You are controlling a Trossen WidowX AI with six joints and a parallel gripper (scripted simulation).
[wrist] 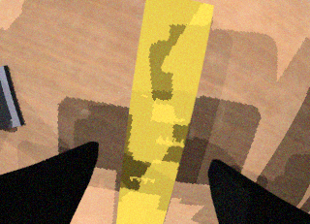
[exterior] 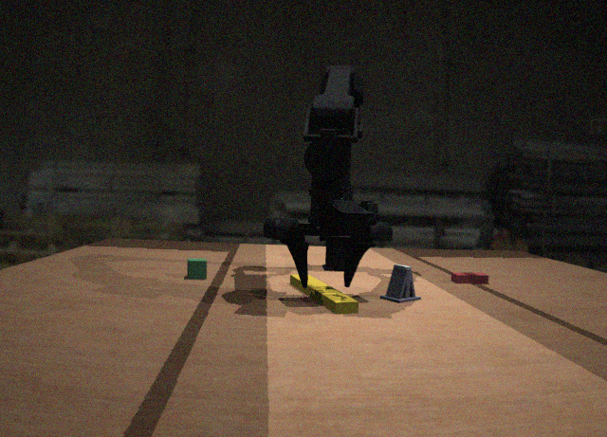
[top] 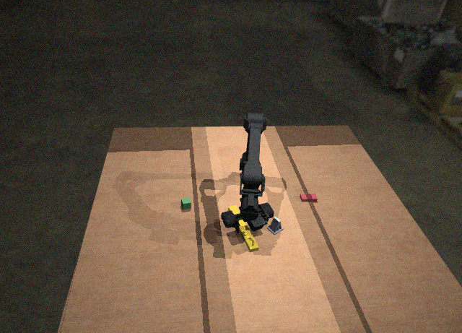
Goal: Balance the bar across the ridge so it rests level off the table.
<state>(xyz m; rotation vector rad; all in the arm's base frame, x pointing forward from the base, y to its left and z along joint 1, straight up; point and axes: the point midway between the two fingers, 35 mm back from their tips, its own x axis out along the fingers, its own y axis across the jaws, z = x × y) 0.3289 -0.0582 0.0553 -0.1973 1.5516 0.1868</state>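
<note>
My gripper tip is 3 cm past the bar, 1 cm to the left of it and 1 cm above it. From my gripper tip the other things lie so: green cube: 22 cm to the right, 16 cm behind; flat red block: 30 cm to the left, 18 cm behind, 1 cm below.
</note>
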